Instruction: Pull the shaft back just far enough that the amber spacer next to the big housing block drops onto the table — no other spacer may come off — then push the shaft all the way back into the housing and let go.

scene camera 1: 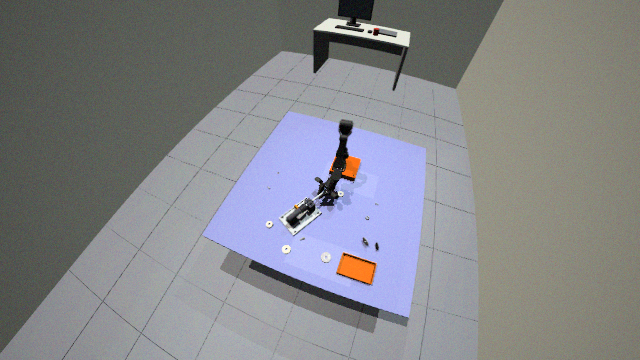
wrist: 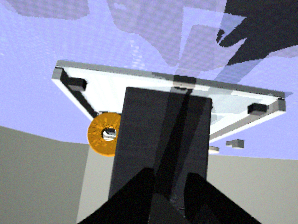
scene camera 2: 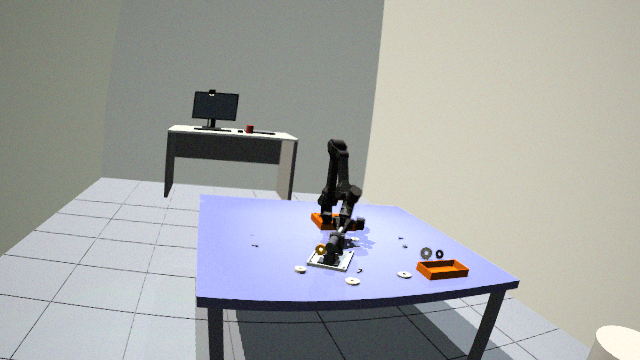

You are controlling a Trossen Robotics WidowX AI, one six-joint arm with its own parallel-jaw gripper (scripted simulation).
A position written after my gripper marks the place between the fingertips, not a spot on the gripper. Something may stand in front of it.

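I see my gripper (wrist: pixel 169 179). I also see an orange tray (scene camera 2: pixel 439 269), and the same orange tray (scene camera 1: pixel 351 266) is visible to me in scene camera 1 too.
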